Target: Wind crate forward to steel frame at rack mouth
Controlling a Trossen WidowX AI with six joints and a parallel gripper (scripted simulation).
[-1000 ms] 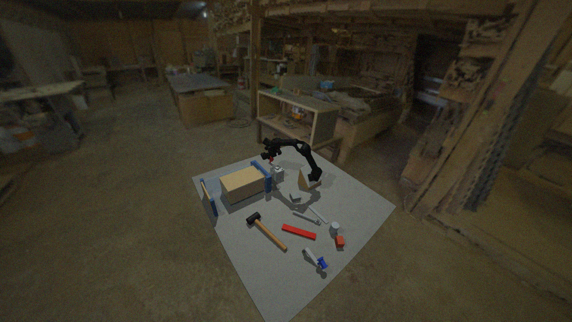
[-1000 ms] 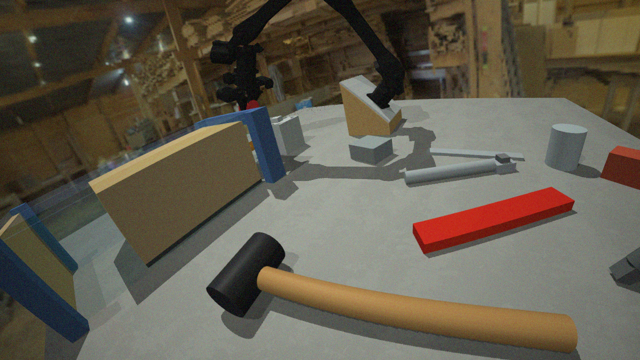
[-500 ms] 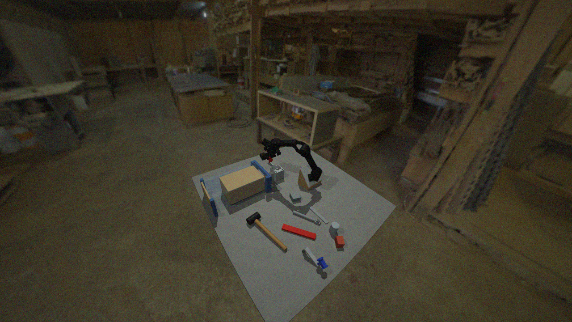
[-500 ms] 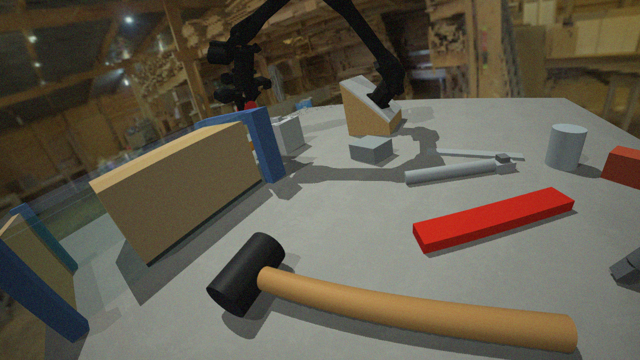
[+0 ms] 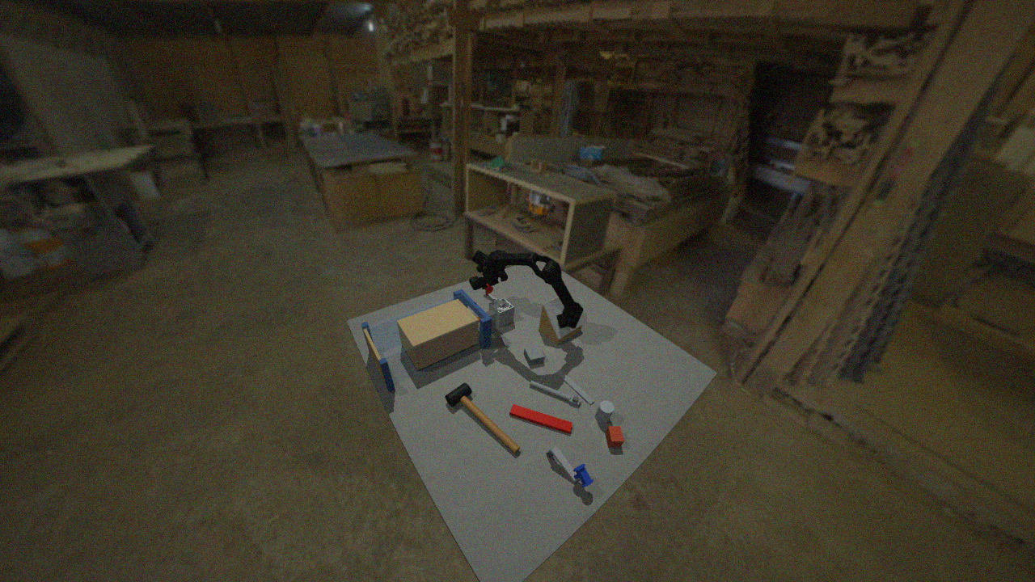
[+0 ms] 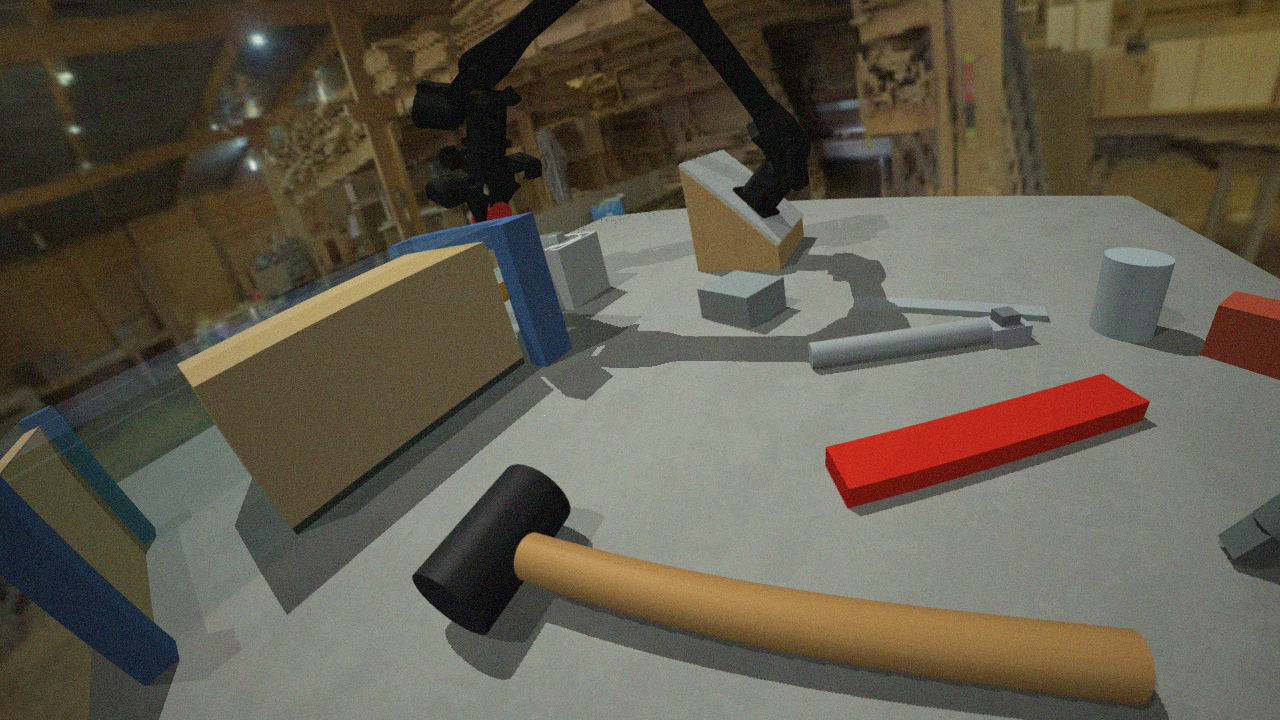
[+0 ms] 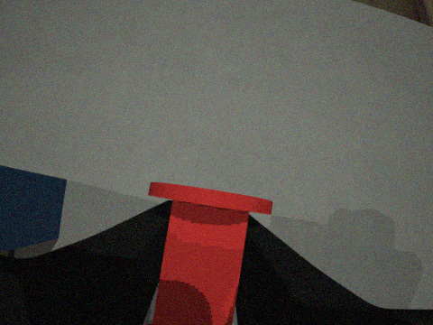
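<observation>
The winch handle with red knob is 5 cm to the left of my gripper tip, 3 cm below it and 1 cm behind it. Also, from my gripper tip: grey block 41 cm to the left, 12 cm below, 2 cm behind; then winch 10 cm to the left, 10 cm below, 5 cm behind; then flat grey strip 63 cm to the left, 13 cm below, 8 cm behind.
</observation>
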